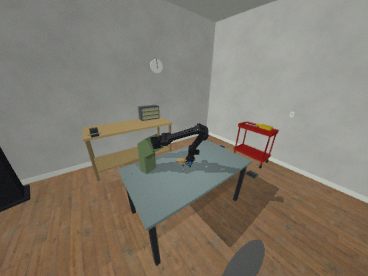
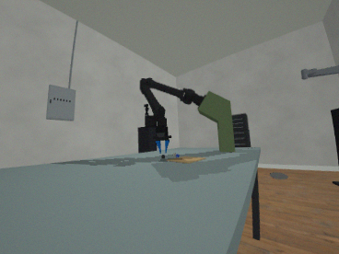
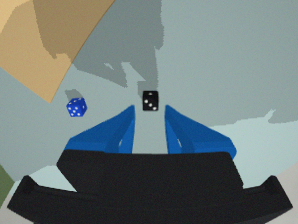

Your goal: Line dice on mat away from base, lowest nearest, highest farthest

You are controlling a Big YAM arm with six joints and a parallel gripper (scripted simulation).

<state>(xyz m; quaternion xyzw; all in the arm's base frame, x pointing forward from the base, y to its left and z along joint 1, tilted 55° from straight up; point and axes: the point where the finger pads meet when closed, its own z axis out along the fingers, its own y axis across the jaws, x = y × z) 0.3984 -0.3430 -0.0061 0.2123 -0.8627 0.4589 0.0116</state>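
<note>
Right now my hand is 30 mm above the black die. From my hand the other things lie so: blue die: 70 mm to the left, 40 mm behind, 30 mm below; white die: 100 mm behind, 30 mm below, 20 mm to the left; tan mat: 150 mm to the left, 40 mm ahead, 30 mm below.
</note>
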